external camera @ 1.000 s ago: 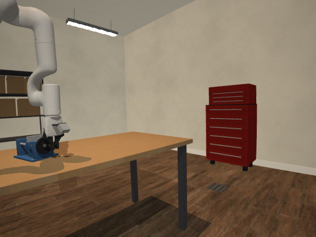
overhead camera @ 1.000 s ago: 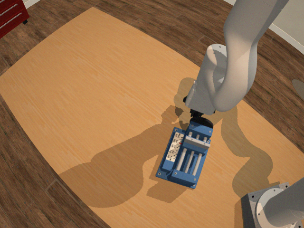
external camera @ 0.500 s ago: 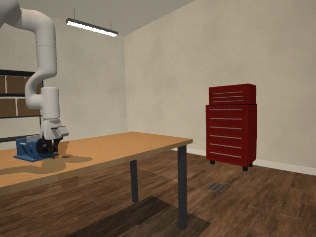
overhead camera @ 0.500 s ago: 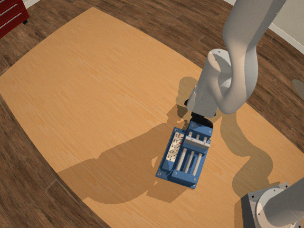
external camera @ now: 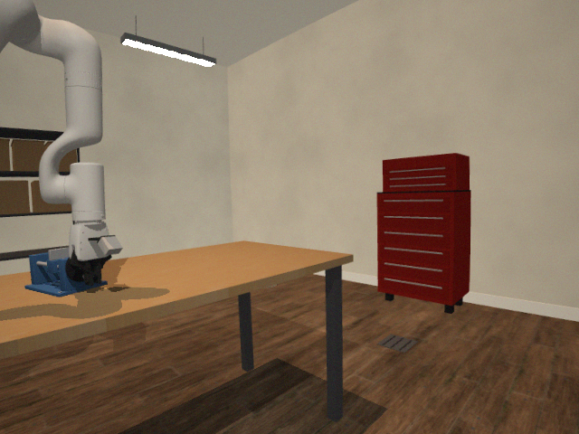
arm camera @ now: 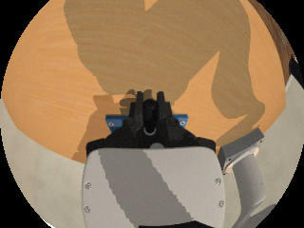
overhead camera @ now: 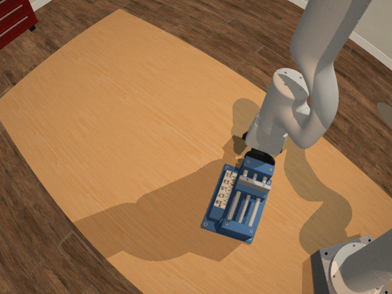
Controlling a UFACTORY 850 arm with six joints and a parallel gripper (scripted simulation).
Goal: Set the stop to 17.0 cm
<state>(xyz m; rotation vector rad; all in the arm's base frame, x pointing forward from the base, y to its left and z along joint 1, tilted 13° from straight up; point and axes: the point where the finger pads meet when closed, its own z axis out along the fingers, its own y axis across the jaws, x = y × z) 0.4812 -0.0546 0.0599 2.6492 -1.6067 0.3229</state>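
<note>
Now: the black handwheel 20 mm to the left of my hand, 10 mm behind it and 10 mm above it. From my hand the other things lie so: grey stop bar: 110 mm to the left, 50 mm behind, 40 mm above.
</note>
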